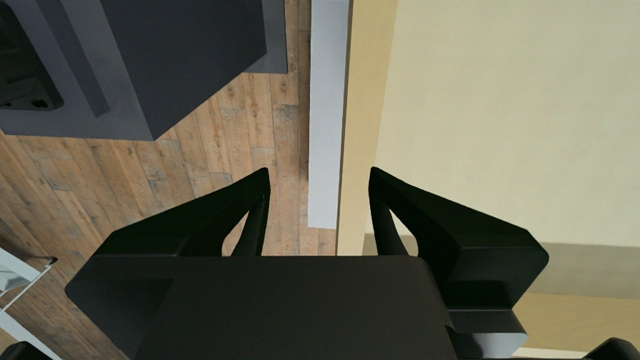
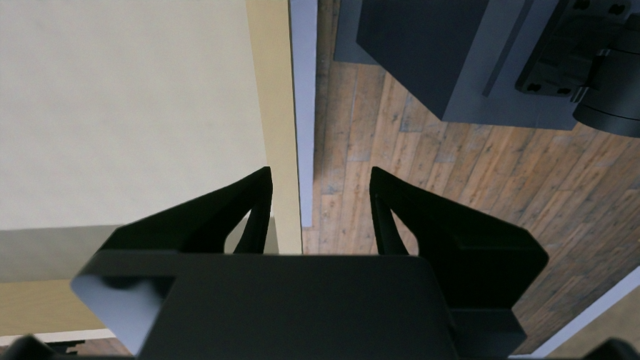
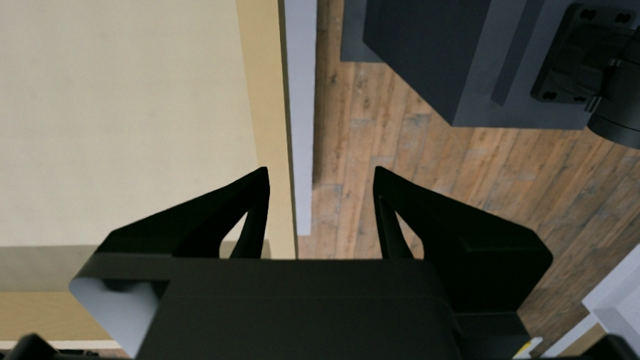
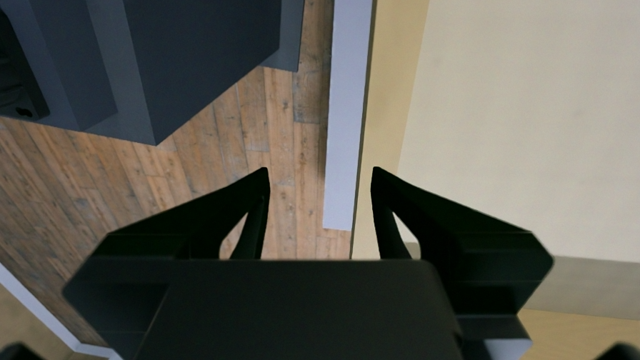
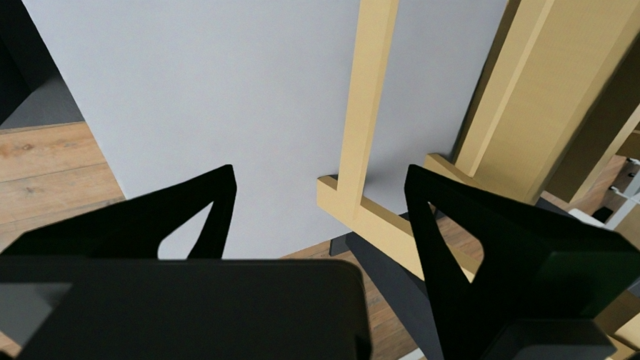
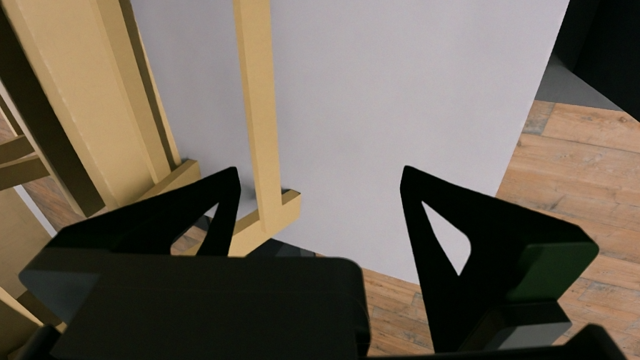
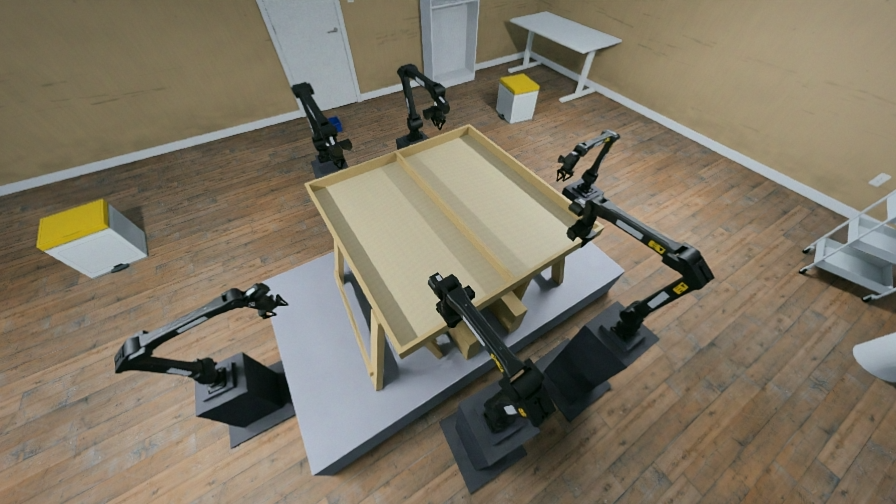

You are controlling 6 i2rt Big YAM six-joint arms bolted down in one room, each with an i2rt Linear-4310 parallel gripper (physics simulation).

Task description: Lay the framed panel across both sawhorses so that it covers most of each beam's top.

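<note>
The framed panel (image 7: 388, 231) (image 1: 500, 100) (image 2: 125, 100) (image 3: 125, 100) (image 4: 525, 100) lies about level over the left sawhorse (image 7: 377, 351) and right sawhorse (image 7: 557, 270), whose beam tops are hidden under it. Arm1's gripper (image 1: 320, 170), arm2's gripper (image 2: 321, 169), arm3's gripper (image 3: 321, 169) and arm4's gripper (image 4: 320, 169) are open near the panel's rim, holding nothing. Arm5's gripper (image 5: 320, 167) is wide open beside a sawhorse's low rail (image 5: 360, 125). Arm6's gripper (image 6: 321, 168) is wide open beside another low rail (image 6: 260, 125).
A grey platform (image 7: 338, 407) bears the sawhorses, with wooden blocks (image 7: 510, 310) under the panel. Dark pedestals (image 7: 241, 388) (image 1: 200, 60) (image 2: 415, 50) stand around it. Yellow-topped bins (image 7: 75, 222) (image 7: 518, 84), a white table (image 7: 563, 31) and a white cart (image 7: 858, 250) stand farther off.
</note>
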